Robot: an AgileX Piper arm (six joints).
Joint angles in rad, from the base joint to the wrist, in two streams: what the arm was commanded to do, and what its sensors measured. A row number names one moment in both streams.
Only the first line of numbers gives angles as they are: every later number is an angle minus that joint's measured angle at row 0.
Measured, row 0: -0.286 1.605 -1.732 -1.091 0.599 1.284
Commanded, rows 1 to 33: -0.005 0.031 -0.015 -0.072 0.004 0.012; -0.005 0.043 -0.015 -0.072 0.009 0.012; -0.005 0.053 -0.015 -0.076 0.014 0.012; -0.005 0.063 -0.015 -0.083 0.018 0.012; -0.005 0.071 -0.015 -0.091 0.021 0.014; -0.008 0.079 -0.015 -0.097 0.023 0.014; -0.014 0.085 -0.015 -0.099 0.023 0.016; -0.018 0.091 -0.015 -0.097 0.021 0.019; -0.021 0.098 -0.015 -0.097 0.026 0.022; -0.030 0.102 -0.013 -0.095 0.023 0.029; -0.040 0.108 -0.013 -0.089 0.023 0.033; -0.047 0.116 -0.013 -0.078 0.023 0.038; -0.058 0.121 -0.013 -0.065 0.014 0.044; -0.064 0.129 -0.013 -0.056 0.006 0.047; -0.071 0.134 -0.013 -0.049 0.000 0.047; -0.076 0.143 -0.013 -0.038 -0.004 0.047; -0.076 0.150 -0.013 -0.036 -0.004 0.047; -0.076 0.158 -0.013 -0.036 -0.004 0.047; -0.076 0.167 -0.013 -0.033 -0.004 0.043; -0.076 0.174 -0.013 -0.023 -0.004 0.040; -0.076 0.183 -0.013 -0.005 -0.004 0.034; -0.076 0.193 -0.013 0.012 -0.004 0.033; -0.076 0.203 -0.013 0.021 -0.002 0.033; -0.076 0.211 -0.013 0.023 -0.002 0.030; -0.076 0.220 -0.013 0.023 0.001 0.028; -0.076 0.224 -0.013 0.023 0.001 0.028; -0.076 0.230 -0.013 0.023 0.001 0.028; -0.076 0.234 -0.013 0.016 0.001 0.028; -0.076 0.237 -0.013 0.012 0.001 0.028; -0.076 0.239 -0.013 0.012 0.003 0.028; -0.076 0.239 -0.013 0.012 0.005 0.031; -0.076 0.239 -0.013 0.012 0.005 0.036; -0.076 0.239 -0.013 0.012 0.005 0.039
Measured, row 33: -0.075 0.236 -0.009 0.008 -0.009 0.035
